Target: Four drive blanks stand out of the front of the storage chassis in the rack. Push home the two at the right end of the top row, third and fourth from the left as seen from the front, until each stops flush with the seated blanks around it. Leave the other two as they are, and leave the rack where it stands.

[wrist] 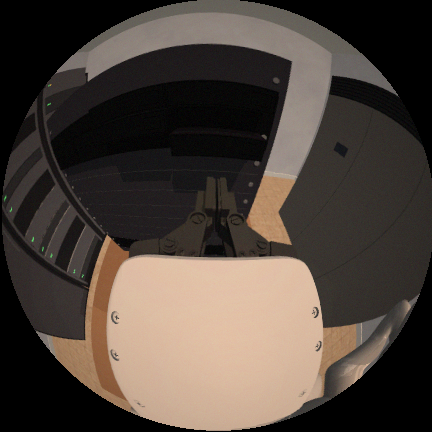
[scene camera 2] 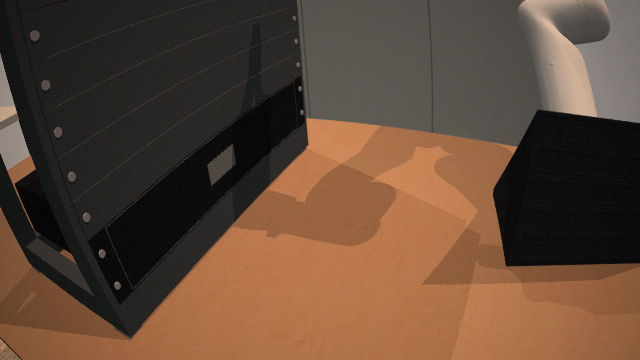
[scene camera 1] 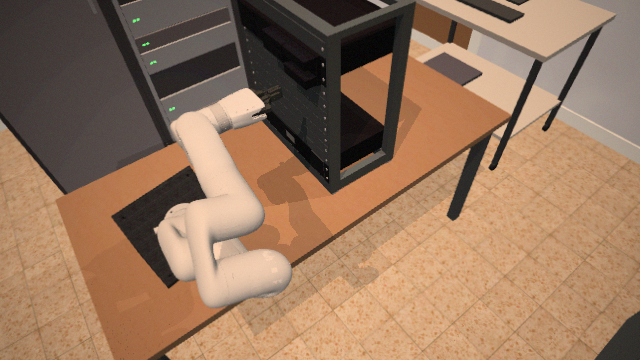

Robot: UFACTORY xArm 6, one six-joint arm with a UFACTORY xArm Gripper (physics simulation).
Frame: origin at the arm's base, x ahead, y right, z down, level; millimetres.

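Seen in the pictures: gripper, fingertip midpoint: (wrist: 214, 189) (scene camera 1: 280, 91); arm's base, link origin: (scene camera 2: 576, 164).
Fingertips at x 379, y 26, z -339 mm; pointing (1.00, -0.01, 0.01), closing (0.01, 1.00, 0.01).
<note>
Offsets run from my fingertips to a thing's top centre. Level surfaces: height alone.
The rack (scene camera 1: 334, 120) (scene camera 2: 200, 245) (wrist: 280, 97) stands upright on the table. High on its front, dark blanks @[dy +1, dx +107, dz -97 mm] (scene camera 1: 295, 45) stand out in an upper row; their individual edges merge. A lower blank @[dy +1, dx +107, dz -40 mm] (scene camera 1: 301, 75) (wrist: 217, 145) stands out beneath them, toward the right end. Scene camera 2 does not show the protruding blanks. My gripper (scene camera 1: 279, 91) (wrist: 214, 189) is shut and empty, pointing at the rack's front below the lower blank. In the wrist view its tips lie under that blank's image. Contact with the front cannot be told. The exact depths of the upper blanks are too dark to tell.
The wooden table @[dz +446 mm] (scene camera 1: 440, 100) (scene camera 2: 325, 300) carries the rack and the arm's black base plate (scene camera 1: 137, 220). A tall cabinet with green lights (scene camera 1: 195, 40) stands behind at the left. A side bench (scene camera 1: 565, 30) stands beyond the rack. A black block (scene camera 2: 575, 195) is at right in scene camera 2.
</note>
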